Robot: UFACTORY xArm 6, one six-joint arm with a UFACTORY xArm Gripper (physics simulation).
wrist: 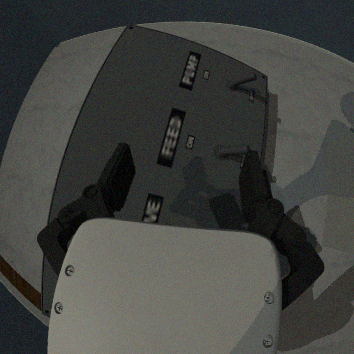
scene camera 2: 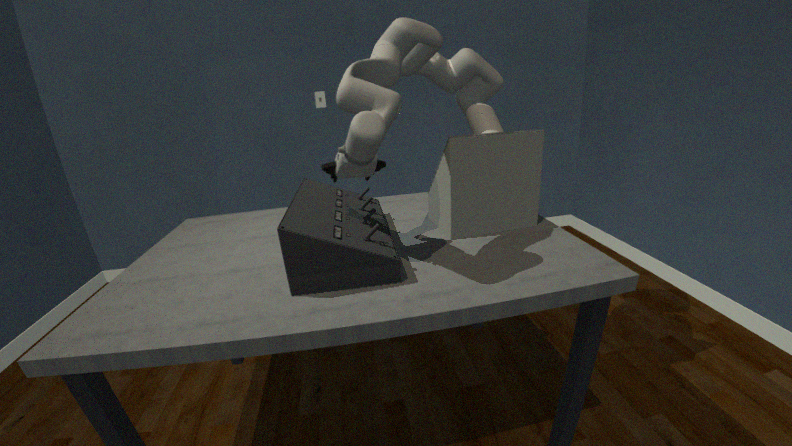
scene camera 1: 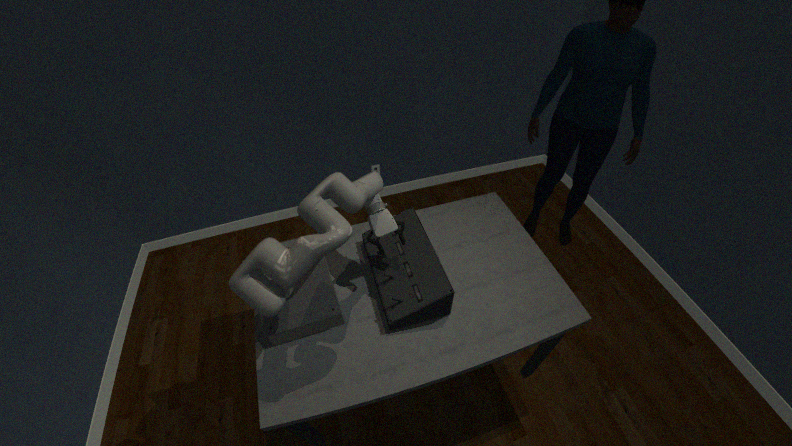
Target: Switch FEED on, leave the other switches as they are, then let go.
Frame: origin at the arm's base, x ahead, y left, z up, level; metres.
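Where they show: gripper, fingertip midpoint: (wrist: 186, 159) (scene camera 2: 350, 176) (scene camera 1: 393, 248); arm's base at its link origin: (scene camera 2: 498, 156).
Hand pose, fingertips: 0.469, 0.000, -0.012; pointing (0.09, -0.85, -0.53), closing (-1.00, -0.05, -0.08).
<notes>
Each offset is from my fingertips to the top centre of the thing, as dx, dy, dz. Level surfaces: height alone.
A dark sloped switch console (scene camera 1: 429, 268) (scene camera 2: 307, 213) (wrist: 102, 117) stands on the table. In the wrist view, the FEED label @(+0.038, -0.054, -0.085) (wrist: 171, 137) has a small ON mark on its right, and the FEED lever @(-0.045, -0.046, -0.079) (wrist: 232, 151) (scene camera 2: 368, 205) sticks up further right. Its exact tilt is hard to read in the dim light. The PUMP lever @(-0.057, -0.165, -0.079) (wrist: 243, 83) is beyond it; part of a third label @(+0.050, +0.065, -0.085) (wrist: 152, 208), ending in VE, is nearer. My gripper (scene camera 1: 387, 247) (scene camera 2: 350, 178) (wrist: 186, 159) is open and empty above the console. In the wrist view, its right fingertip appears just below the FEED lever's right end.
The robot's grey pedestal block (scene camera 1: 310, 301) (scene camera 2: 493, 185) stands on the table @(dz -0.207) (scene camera 1: 487, 260) (scene camera 2: 221, 277) beside the console's low edge. Other levers rise along that edge, including the one nearest scene camera 2 (scene camera 2: 372, 231). A person (scene camera 1: 604, 77) stands beyond the table.
</notes>
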